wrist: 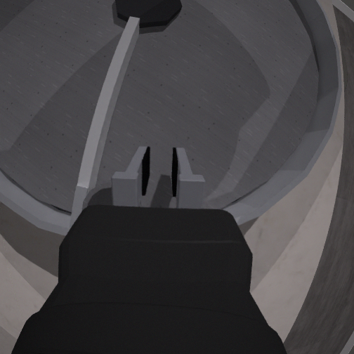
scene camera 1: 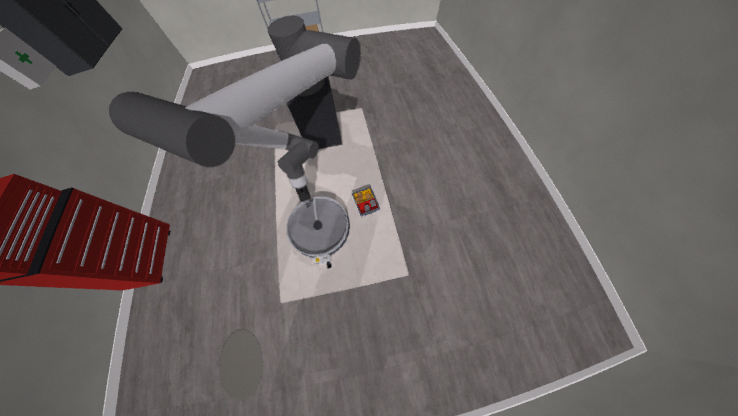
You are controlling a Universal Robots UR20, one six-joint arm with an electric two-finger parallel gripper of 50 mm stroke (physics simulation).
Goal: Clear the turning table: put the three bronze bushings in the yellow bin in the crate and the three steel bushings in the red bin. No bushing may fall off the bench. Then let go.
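Places are measured from the arm's base along level axes (x back, y right, z up), in metres.
Pixels of known places: gripper, fingertip midpoint: [scene camera 1: 308,207].
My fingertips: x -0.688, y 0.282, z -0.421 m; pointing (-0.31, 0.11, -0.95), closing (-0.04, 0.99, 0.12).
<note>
For each thing: its top centre in the pictures, then the offset to it from my fingertips. "*": a spot on its surface instead. Level surfaces: height alone.
- grey turning table at its top centre: [scene camera 1: 317,225] dx -0.152, dy -0.025, dz -0.007 m
- pale bar at a spot on its surface: [scene camera 1: 315,210] * dx -0.050, dy -0.043, dz +0.011 m
- yellow bin at a spot on its surface: [scene camera 1: 363,190] * dx -0.010, dy -0.413, dz -0.022 m
- crate at a spot on its surface: [scene camera 1: 370,213] * dx -0.187, dy -0.399, dz -0.053 m
- pale bench at its surface level: dz -0.068 m
- small panel at a spot on its surface: [scene camera 1: 322,259] * dx -0.387, dy +0.007, dz -0.010 m
- black knob at a spot on its surface: [scene camera 1: 328,264] * dx -0.424, dy -0.015, dz -0.042 m
The grey turning table [scene camera 1: 330,236] [wrist: 200,95] has a raised rim, a dark centre hub and a pale bar [scene camera 1: 315,210] [wrist: 108,100] across it. My gripper [scene camera 1: 308,203] [wrist: 160,161] is over its edge near the arm, right of the bar in the wrist view. The fingers are part open, with a visible gap and no bushing between them. A dark rounded shape [wrist: 98,198] beside the bar is partly hidden by the gripper; I cannot tell if it is a bushing or shadow. Bronze bushings [scene camera 1: 368,195] show in the yellow bin [scene camera 1: 363,190], grey steel ones [scene camera 1: 367,207] in the red bin [scene camera 1: 361,208].
The crate [scene camera 1: 370,213] with both bins stands on the pale bench [scene camera 1: 382,258], right of the turning table. A small panel [scene camera 1: 322,259] with a yellow mark and a black knob [scene camera 1: 328,264] sits at the table's front. A red tool cabinet [scene camera 1: 103,237] stands at the left.
</note>
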